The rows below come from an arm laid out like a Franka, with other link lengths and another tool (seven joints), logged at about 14 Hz.
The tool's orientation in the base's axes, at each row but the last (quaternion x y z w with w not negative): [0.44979 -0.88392 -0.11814 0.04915]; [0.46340 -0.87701 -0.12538 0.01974]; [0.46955 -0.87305 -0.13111 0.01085]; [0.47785 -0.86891 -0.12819 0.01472]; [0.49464 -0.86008 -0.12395 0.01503]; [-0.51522 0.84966 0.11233 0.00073]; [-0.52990 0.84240 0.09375 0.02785]
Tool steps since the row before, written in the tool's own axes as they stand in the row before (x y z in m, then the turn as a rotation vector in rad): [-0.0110 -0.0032 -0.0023 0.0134 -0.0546 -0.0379]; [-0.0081 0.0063 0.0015 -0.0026 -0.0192 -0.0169]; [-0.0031 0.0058 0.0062 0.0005 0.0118 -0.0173]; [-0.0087 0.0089 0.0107 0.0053 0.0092 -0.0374]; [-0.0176 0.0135 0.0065 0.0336 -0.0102 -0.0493]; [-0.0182 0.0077 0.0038 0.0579 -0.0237 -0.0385]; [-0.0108 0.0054 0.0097 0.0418 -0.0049 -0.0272]
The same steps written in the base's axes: [0.0094 0.0067 0.0016 0.0422 -0.0480 0.0226]; [-0.0007 0.0103 0.0007 0.0195 -0.0116 0.0120]; [-0.0039 0.0069 -0.0043 -0.0075 0.0020 0.0195]; [-0.0042 0.0140 -0.0074 -0.0049 -0.0075 0.0378]; [-0.0034 0.0228 -0.0015 -0.0012 -0.0434 0.0422]; [0.0014 0.0201 -0.0001 -0.0020 -0.0686 0.0262]; [-0.0006 0.0137 -0.0072 -0.0124 -0.0443 0.0199]
